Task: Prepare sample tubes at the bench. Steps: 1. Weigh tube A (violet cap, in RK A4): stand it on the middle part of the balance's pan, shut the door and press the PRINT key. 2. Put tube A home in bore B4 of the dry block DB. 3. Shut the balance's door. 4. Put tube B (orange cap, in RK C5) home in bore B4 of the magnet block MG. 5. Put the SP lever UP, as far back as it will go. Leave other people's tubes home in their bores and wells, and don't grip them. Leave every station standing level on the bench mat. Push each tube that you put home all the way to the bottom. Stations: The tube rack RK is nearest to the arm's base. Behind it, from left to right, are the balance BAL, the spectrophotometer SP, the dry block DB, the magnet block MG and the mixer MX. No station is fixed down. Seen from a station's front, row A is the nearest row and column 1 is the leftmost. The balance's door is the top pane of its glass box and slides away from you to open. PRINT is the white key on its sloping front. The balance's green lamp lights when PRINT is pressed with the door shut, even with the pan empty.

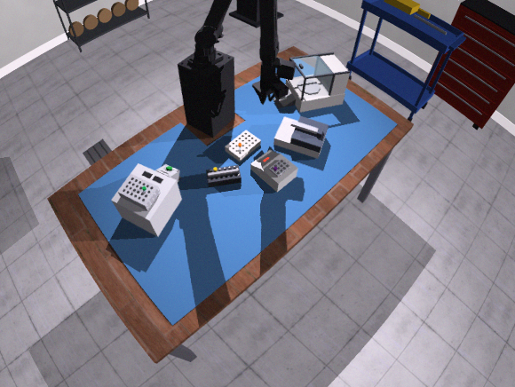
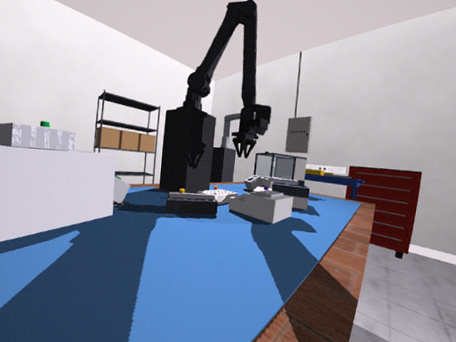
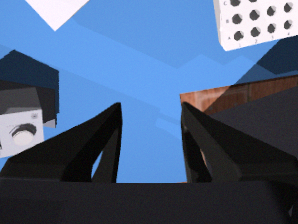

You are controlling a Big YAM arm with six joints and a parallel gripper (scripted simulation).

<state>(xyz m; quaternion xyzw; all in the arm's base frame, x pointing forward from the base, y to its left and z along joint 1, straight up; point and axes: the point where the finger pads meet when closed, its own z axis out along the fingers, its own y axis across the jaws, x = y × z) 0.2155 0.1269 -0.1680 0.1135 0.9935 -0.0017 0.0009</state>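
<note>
The tube rack RK is 16 cm below my hand, 14 cm to the right of it and 1 cm ahead of it. Also, from my hand: print key: 18 cm to the left, 11 cm below, 7 cm behind; then SP lever: 16 cm ahead, 9 cm below, 7 cm to the left; then dry block: 19 cm ahead, 15 cm to the right, 14 cm below.
</note>
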